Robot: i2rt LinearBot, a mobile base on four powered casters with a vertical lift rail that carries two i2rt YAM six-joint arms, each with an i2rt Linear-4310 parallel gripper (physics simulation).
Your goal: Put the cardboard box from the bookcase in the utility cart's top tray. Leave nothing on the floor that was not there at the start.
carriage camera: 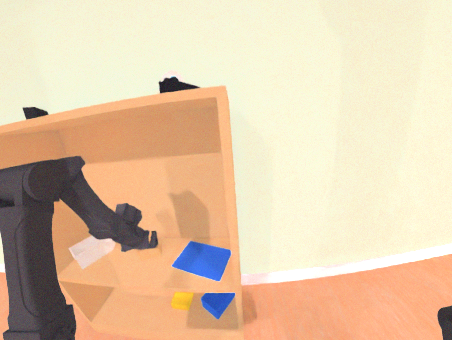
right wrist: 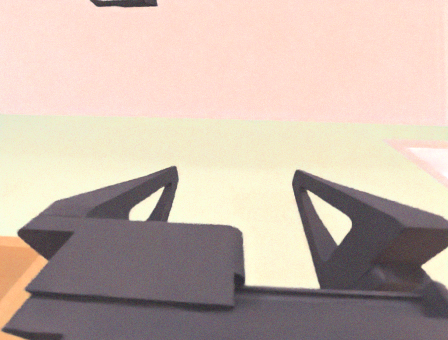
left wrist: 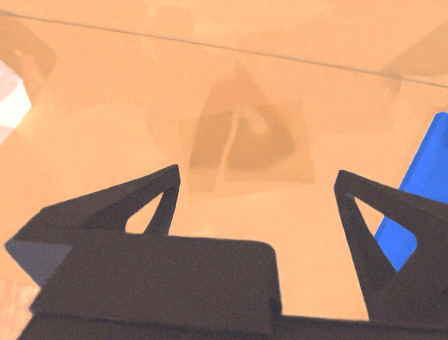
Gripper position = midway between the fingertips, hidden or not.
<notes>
I see my left gripper (left wrist: 255,175), my right gripper (right wrist: 234,174) and a cardboard box (left wrist: 264,148).
The right wrist view misses the cardboard box: it is out of frame.
</notes>
